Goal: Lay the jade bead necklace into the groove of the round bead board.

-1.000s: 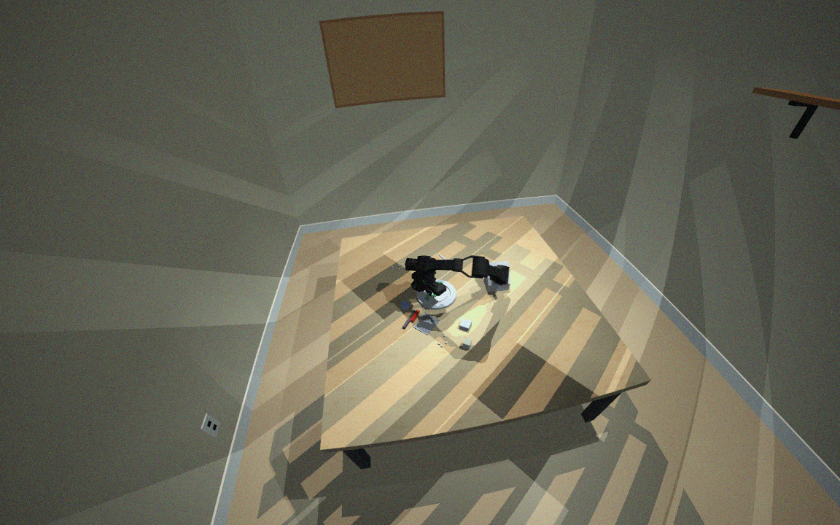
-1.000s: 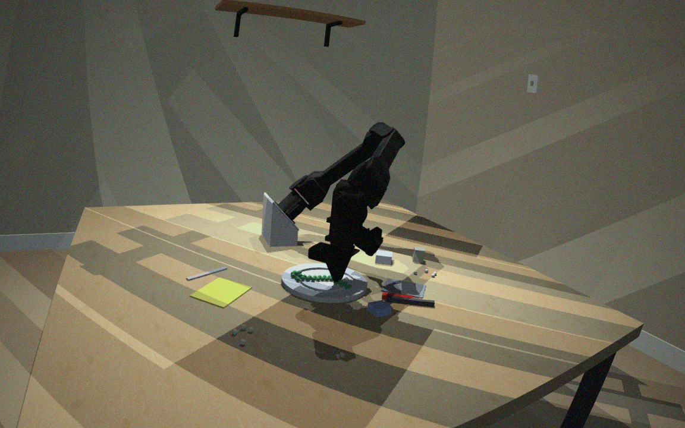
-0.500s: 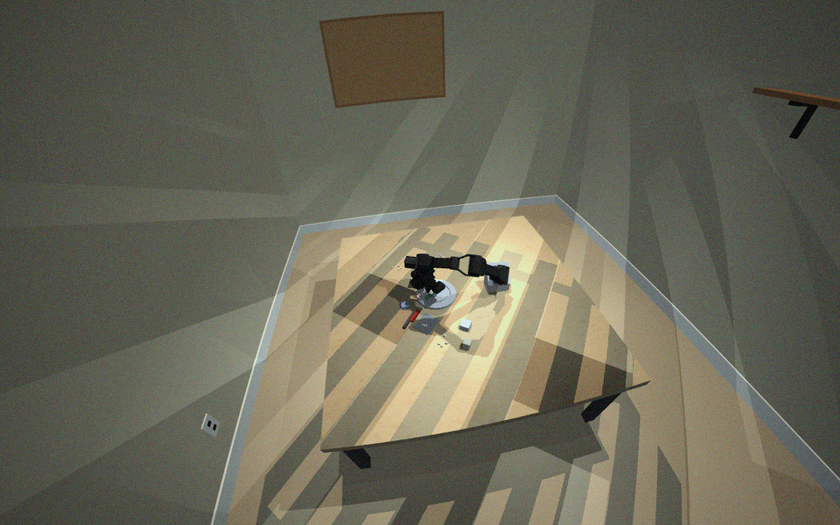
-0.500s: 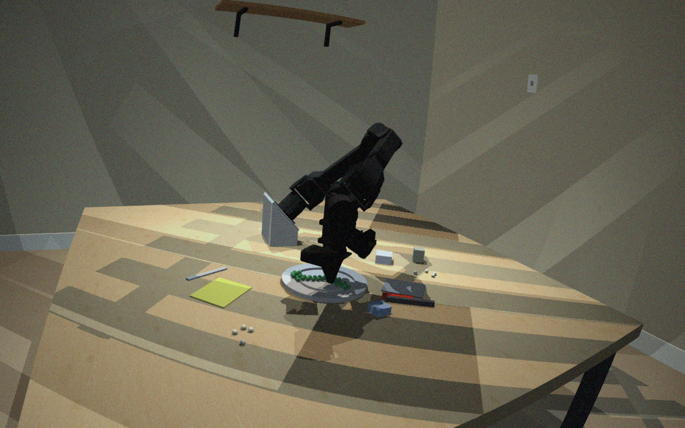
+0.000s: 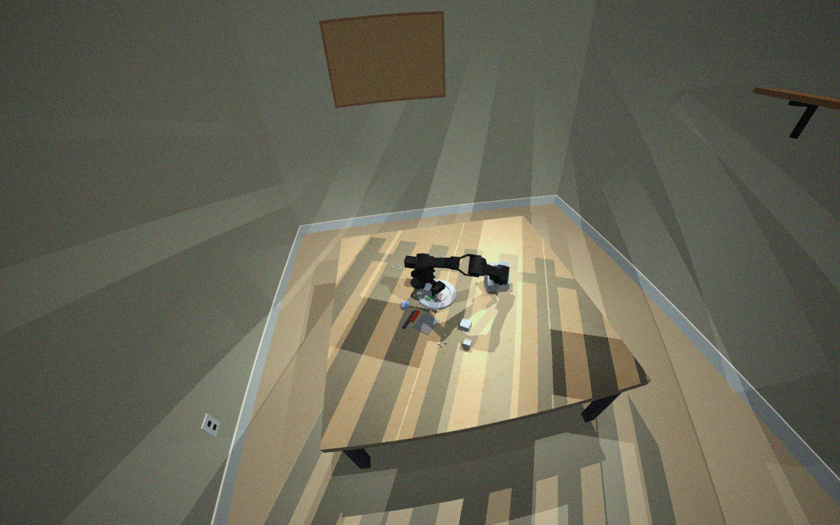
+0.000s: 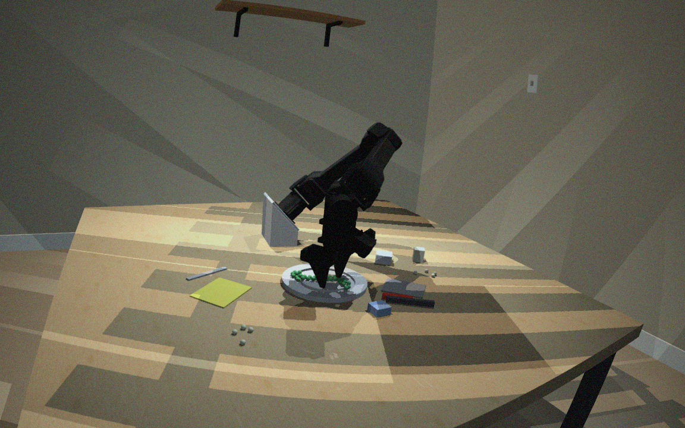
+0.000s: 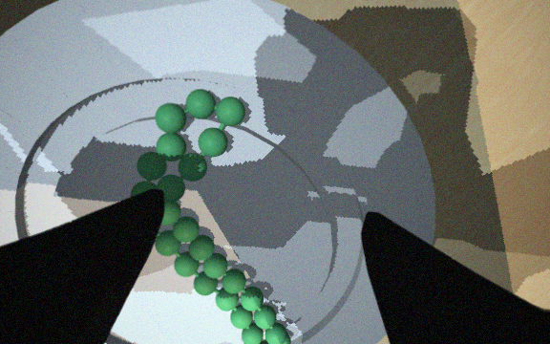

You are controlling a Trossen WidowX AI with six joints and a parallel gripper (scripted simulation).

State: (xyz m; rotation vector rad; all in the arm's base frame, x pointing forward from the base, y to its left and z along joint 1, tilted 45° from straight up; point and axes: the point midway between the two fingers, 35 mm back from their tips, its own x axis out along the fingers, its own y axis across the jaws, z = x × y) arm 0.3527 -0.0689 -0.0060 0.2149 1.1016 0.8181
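Now: gripper tip 4 cm past the round grey bead board, 1 cm to the right of it and 1 cm above it. The rest, counted from my gripper tip: grey plate: 6 cm ahead, 18 cm to the left, 2 cm below; then blue block: 13 cm ahead, 4 cm to the left, 1 cm below; then red and black pen: 11 cm ahead, 13 cm to the left, 2 cm below.
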